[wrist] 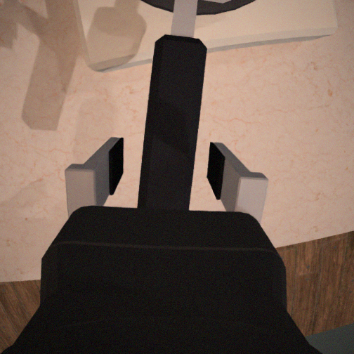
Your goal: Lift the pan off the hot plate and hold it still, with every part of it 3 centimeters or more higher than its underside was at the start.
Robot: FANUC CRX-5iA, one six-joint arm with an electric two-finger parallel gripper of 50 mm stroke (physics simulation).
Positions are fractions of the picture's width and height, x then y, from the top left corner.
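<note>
Cream hot plate (0.31, 0.12) visible. Gripper (0.47, 0.44) visible too.
</note>
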